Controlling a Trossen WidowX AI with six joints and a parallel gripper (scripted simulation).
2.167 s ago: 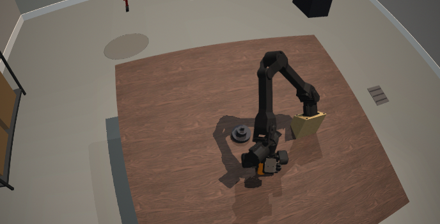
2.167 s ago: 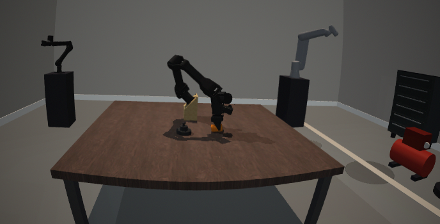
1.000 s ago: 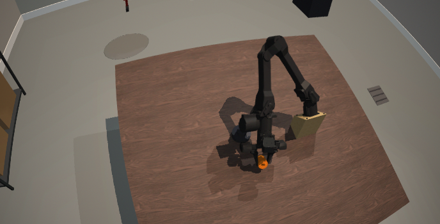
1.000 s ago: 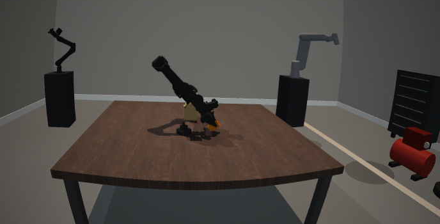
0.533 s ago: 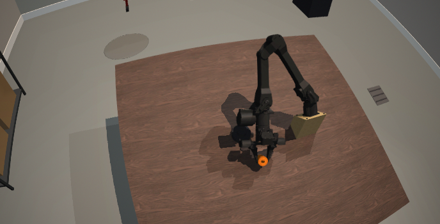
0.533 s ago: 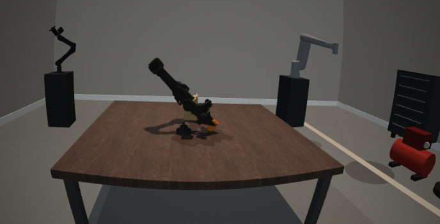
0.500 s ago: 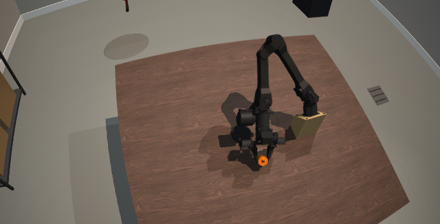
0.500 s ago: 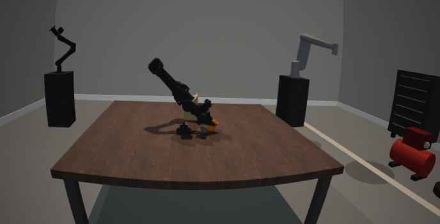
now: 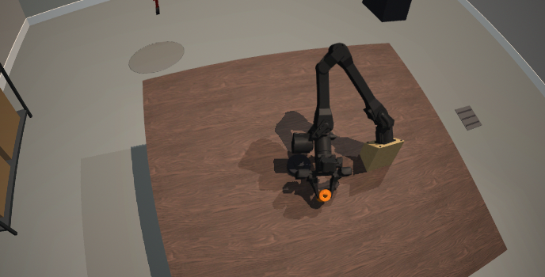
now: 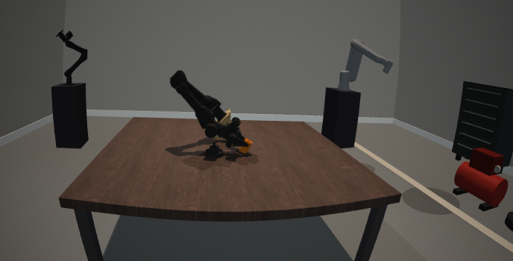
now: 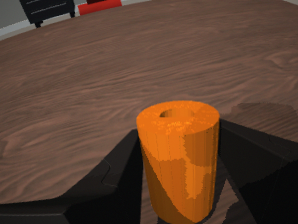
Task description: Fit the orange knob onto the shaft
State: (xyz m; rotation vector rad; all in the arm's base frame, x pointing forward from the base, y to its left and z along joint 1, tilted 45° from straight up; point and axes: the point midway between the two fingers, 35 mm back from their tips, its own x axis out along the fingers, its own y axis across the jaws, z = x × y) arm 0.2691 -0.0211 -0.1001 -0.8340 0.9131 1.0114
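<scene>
The orange knob lies 10 mm behind my gripper tip, 20 mm to the right of it and 10 mm below it. The rest, counted from my gripper tip: dark round pedestal 10 mm ahead, 170 mm to the right, 20 mm below.
</scene>
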